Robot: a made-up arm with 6 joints. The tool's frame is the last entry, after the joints.
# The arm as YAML. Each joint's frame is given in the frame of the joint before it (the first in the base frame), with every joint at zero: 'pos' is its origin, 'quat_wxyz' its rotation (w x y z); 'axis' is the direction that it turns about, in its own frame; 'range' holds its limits. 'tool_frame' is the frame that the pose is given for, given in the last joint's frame.
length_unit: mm
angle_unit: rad
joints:
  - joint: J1
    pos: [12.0, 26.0, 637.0]
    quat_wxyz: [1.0, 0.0, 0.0, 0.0]
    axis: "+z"
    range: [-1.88, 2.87]
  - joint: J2
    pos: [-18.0, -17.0, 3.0]
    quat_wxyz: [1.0, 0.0, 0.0, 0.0]
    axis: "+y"
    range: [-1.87, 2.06]
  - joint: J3
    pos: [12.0, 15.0, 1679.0]
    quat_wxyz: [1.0, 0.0, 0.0, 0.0]
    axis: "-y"
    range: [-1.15, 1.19]
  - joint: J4
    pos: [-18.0, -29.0, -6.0]
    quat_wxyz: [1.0, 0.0, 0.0, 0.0]
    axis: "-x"
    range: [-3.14, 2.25]
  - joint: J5
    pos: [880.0, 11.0, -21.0]
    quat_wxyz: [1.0, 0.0, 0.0, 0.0]
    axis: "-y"
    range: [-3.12, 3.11]
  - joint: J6
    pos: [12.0, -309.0, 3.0]
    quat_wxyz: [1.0, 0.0, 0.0, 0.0]
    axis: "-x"
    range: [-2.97, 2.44]
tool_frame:
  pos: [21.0, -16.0, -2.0]
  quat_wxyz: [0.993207, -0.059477, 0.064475, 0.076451]
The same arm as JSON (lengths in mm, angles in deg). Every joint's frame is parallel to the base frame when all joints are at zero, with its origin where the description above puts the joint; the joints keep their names.
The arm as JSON. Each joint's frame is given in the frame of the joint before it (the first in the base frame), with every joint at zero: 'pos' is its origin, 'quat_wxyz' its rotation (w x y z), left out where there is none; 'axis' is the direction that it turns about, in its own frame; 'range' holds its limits. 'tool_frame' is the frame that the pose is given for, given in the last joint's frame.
{"length_unit": "mm", "angle_unit": "deg", "joints": [
  {"joint": "J1", "pos": [12.0, 26.0, 637.0], "axis": "+z", "range": [-107.72, 164.44]},
  {"joint": "J2", "pos": [-18.0, -17.0, 3.0], "axis": "+y", "range": [-107.14, 118.03]},
  {"joint": "J3", "pos": [12.0, 15.0, 1679.0], "axis": "-y", "range": [-65.89, 68.18]},
  {"joint": "J4", "pos": [-18.0, -29.0, -6.0], "axis": "-x", "range": [-179.91, 128.92]},
  {"joint": "J5", "pos": [880.0, 11.0, -21.0], "axis": "-y", "range": [-178.76, 178.19]},
  {"joint": "J6", "pos": [12.0, -309.0, 3.0], "axis": "-x", "range": [-170.17, 139.8]}
], "tool_frame": {"pos": [21.0, -16.0, -2.0], "quat_wxyz": [0.993207, -0.059477, 0.064475, 0.076451]}}

